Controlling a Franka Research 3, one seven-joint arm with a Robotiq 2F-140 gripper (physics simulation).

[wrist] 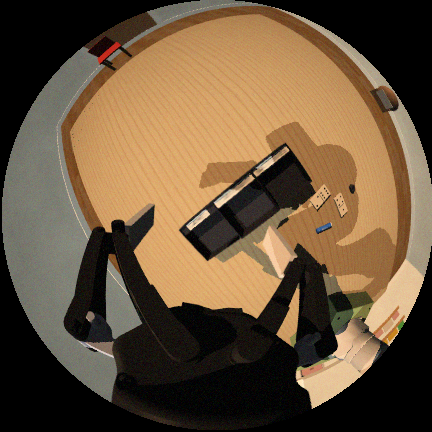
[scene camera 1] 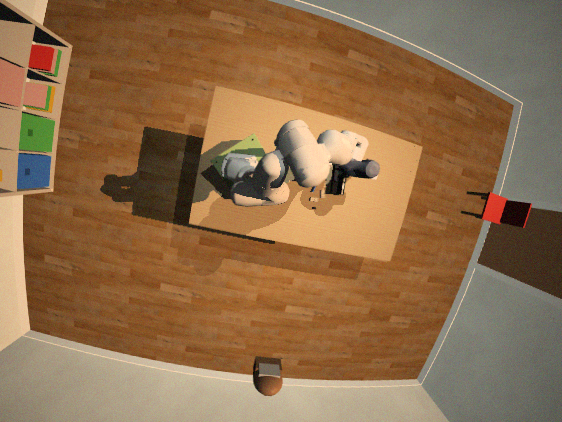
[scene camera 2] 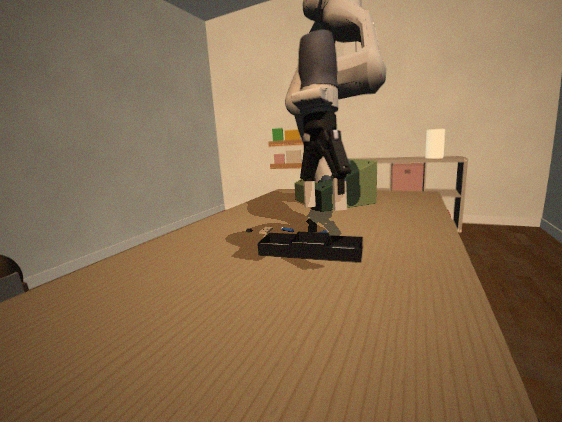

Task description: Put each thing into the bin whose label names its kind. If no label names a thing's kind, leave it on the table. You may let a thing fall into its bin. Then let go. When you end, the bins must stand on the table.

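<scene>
Three joined black bins (wrist: 250, 210) (scene camera 2: 310, 251) stand on the table, with pale labels along one side, too small to read. Two white dominoes (wrist: 320, 197) (wrist: 341, 205) lie beside them. A blue cylinder (wrist: 324, 228) (scene camera 2: 287, 229) and a small black piece (wrist: 352, 188) (scene camera 2: 249, 230) lie near the dominoes. A second blue thing (scene camera 2: 323, 232) shows partly behind the bins in scene camera 2; it is hidden in the wrist view. My gripper (wrist: 210, 225) (scene camera 2: 325, 195) is open and empty, above the table near the bins. In scene camera 1 the arm largely hides it.
The green base block (scene camera 1: 250, 144) (scene camera 2: 364, 184) stands at the arm's end of the table (scene camera 1: 370, 225). A shelf unit (scene camera 2: 464, 195) stands behind. A red chair (scene camera 1: 494, 208) and a brown stool-like thing (scene camera 1: 268, 382) are off the table.
</scene>
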